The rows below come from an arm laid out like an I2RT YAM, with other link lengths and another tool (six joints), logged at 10 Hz.
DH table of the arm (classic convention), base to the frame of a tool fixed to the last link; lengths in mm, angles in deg. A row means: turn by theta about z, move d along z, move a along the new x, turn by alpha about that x. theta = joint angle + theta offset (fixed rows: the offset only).
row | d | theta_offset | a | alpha
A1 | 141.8 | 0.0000 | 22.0 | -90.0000
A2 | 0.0 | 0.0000 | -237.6 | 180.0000
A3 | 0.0 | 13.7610 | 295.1 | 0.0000
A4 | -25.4 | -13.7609 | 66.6 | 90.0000
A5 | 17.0 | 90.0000 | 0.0 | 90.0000
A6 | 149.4 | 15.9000 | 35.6 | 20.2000
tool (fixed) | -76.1 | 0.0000 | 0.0 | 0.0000
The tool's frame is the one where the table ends.
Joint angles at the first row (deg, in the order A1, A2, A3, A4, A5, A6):
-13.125, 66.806, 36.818, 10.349, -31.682, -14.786
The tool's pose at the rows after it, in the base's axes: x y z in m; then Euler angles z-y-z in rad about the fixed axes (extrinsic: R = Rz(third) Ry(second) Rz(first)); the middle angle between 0 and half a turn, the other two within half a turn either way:
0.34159 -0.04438 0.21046 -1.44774 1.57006 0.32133
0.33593 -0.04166 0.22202 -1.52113 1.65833 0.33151
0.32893 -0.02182 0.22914 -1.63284 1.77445 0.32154
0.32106 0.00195 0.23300 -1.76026 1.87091 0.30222
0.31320 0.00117 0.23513 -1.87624 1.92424 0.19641
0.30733 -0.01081 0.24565 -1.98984 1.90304 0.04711
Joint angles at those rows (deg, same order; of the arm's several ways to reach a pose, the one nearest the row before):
-13.102, 66.763, 42.895, 0.142, -31.790, -21.431
-11.683, 66.216, 46.347, -9.082, -28.447, -27.529
-5.847, 65.909, 48.839, -16.884, -19.246, -32.512
1.059, 65.866, 50.042, -21.715, -9.235, -35.944
3.355, 65.605, 50.020, -23.747, -0.142, -37.408
3.333, 64.424, 49.780, -23.026, 8.578, -38.195

